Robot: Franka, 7 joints.
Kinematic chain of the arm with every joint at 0, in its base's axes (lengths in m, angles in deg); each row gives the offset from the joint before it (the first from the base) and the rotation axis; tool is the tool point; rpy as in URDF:
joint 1: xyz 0 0 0.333 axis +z
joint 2: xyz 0 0 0 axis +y
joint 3: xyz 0 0 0.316 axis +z
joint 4: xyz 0.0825 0 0 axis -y
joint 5: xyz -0.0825 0 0.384 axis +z
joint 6: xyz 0 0 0 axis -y
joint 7: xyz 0.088 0 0 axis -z
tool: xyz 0 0 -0.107 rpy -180 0 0
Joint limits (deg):
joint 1: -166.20..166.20
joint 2: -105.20..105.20
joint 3: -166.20..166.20
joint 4: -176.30..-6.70
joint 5: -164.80..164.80
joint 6: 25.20..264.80
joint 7: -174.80..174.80
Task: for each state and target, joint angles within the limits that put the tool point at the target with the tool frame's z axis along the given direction. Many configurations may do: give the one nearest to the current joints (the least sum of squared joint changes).
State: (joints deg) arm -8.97 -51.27 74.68 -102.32 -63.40 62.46 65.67
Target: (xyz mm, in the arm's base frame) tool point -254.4 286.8 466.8 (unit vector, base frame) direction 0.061 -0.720 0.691
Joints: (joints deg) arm 29.40 -77.28 92.66 -133.75 -75.22 36.63 65.67
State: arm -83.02 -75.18 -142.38 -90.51 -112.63 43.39 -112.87
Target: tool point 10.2 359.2 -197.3 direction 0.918 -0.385 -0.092
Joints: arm -116.54 -95.59 -147.90 -93.99 -92.75 62.62 -112.87
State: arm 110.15 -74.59 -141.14 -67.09 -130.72 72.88 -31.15
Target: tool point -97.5 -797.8 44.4 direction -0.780 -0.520 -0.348
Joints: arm 72.15 -94.76 -139.15 -32.41 -131.06 123.61 -31.15
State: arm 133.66 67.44 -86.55 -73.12 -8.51 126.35 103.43
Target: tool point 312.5 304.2 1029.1 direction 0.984 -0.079 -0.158
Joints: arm 97.69 23.14 -95.15 -33.85 -2.69 110.65 103.43
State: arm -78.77 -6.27 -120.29 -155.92 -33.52 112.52 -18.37
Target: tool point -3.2 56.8 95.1 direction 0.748 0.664 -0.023
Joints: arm -54.29 -42.88 -156.08 -175.20 -71.59 85.44 -18.37
